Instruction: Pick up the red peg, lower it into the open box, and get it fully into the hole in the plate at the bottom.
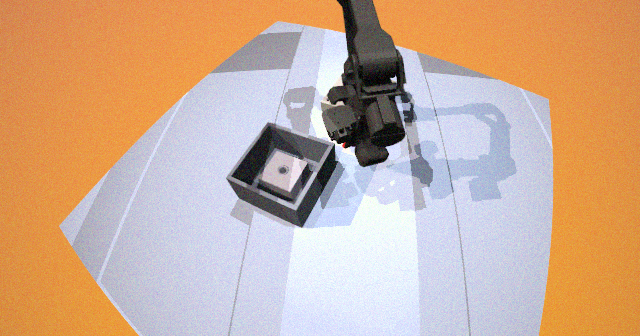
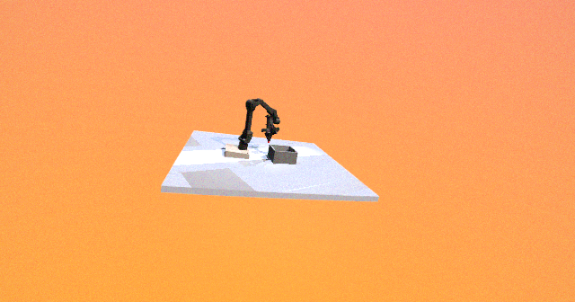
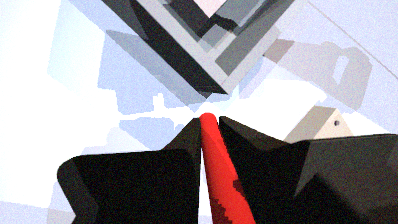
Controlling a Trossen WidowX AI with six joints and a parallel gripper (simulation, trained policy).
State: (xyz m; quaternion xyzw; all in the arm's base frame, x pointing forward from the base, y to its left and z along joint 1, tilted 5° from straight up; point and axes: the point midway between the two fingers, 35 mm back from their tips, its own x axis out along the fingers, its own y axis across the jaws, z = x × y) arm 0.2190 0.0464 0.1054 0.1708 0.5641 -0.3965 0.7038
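The pale plate lies 8 cm ahead of my gripper tip, 13 cm to the right of it and 6 cm below it. The rest, counted from my gripper tip: red peg (1 cm to the left, 3 cm above); then box (8 cm ahead, 13 cm to the right, 8 cm below).
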